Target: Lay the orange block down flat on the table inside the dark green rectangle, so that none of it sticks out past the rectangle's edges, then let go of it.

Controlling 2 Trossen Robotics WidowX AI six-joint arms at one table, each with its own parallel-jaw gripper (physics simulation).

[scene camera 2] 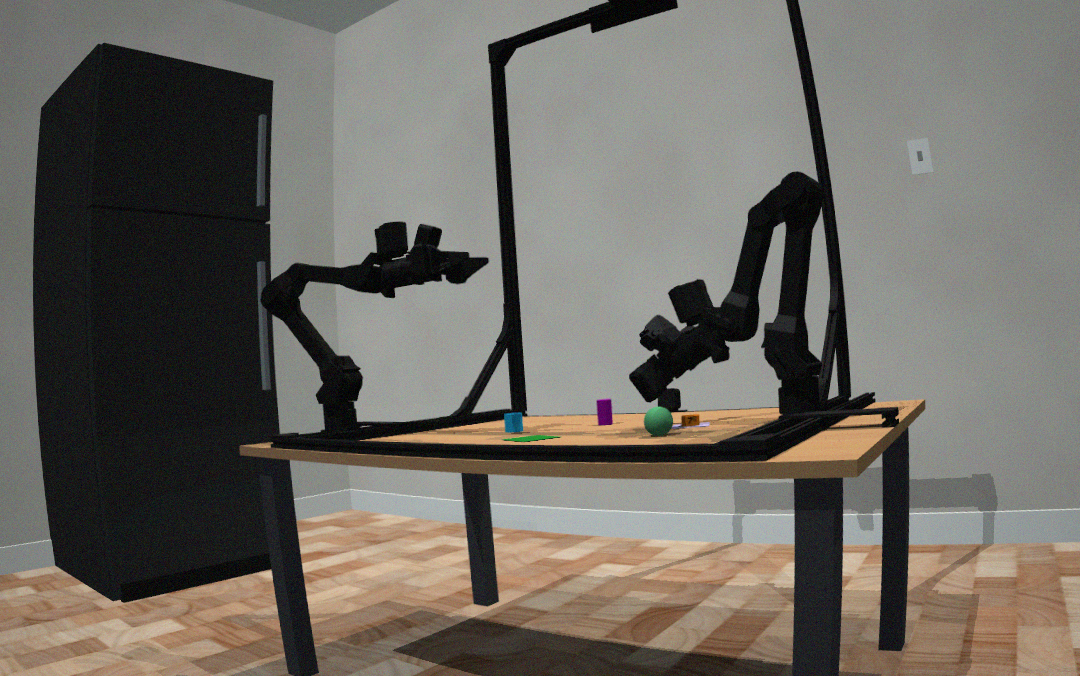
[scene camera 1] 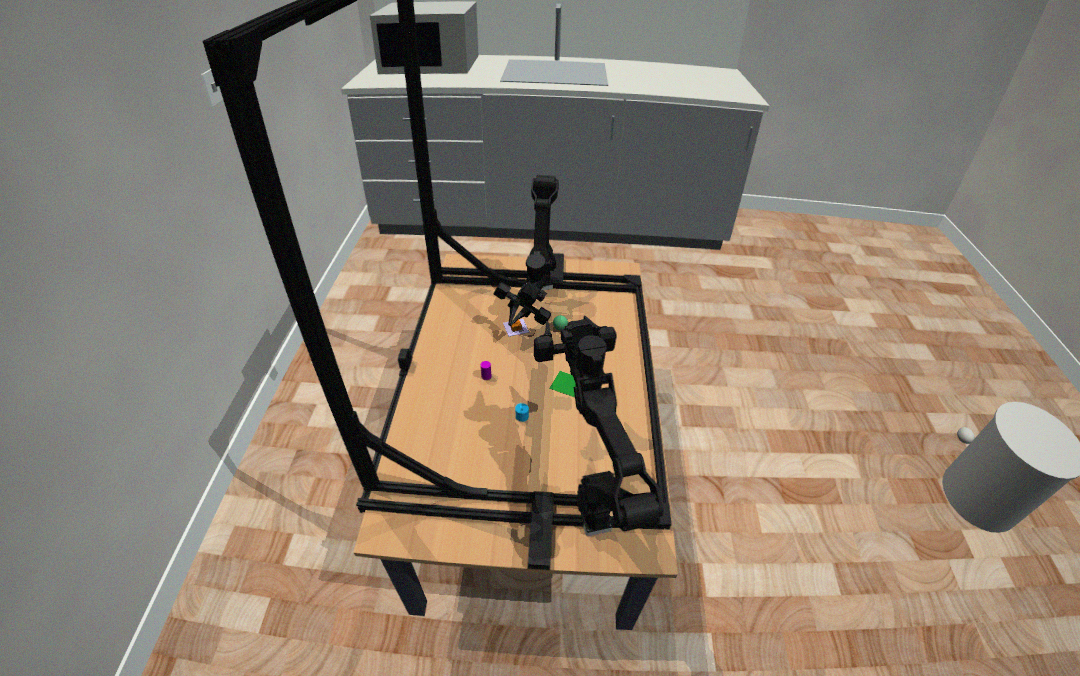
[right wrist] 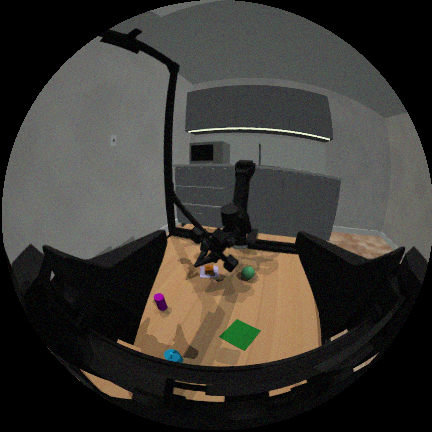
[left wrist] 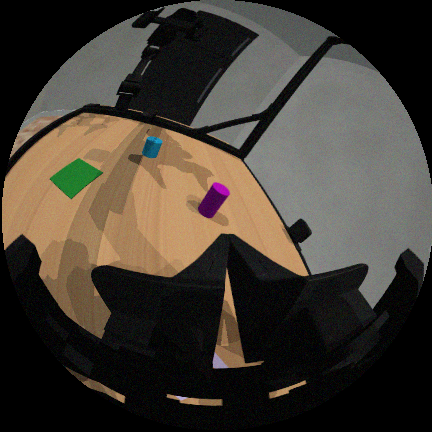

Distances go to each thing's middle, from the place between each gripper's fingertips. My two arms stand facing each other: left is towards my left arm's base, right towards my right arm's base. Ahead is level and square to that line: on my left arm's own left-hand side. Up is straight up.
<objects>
I see the dark green rectangle [left wrist: 70, 179] 170 mm to the right of my left hand, 150 mm ahead of it and 90 mm below it.
The dark green rectangle is 40 mm ahead of my right hand, 100 mm to the left of it and 340 mm below it.
</objects>
